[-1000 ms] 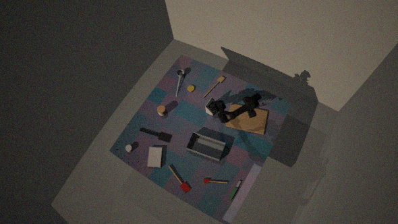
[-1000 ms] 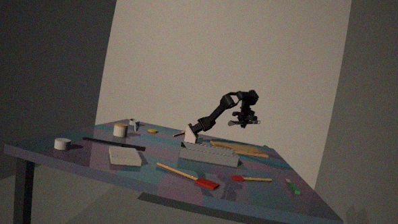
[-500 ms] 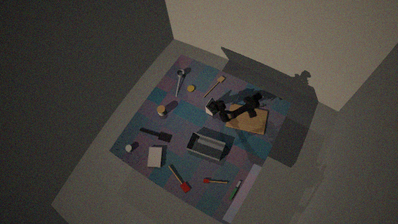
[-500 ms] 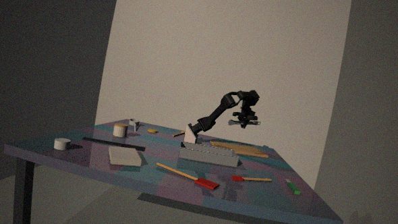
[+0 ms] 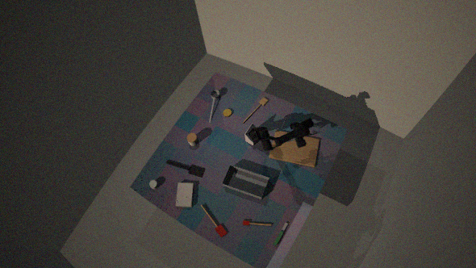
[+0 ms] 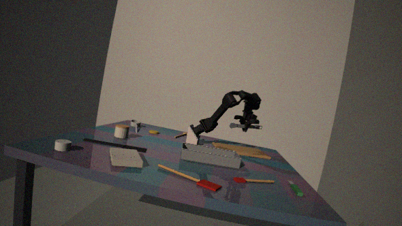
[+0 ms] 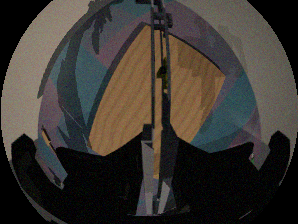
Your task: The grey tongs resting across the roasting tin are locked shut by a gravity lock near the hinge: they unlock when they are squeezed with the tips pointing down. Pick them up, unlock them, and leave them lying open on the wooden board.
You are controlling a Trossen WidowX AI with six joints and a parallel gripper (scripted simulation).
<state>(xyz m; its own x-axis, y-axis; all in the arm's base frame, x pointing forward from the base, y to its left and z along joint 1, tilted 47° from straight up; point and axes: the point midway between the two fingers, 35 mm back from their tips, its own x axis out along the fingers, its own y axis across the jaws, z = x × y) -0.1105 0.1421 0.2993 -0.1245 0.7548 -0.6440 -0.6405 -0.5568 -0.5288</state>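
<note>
My gripper tip is now 130 mm above the wooden board and 10 mm short of it. From my gripper tip the other things lie so: cork-topped jar: 700 mm to the right, 400 mm ahead, 110 mm below; grey roasting tin: 450 mm ahead, 150 mm to the right, 110 mm below; red spatula: 820 mm ahead, 150 mm to the right, 130 mm below.
</note>
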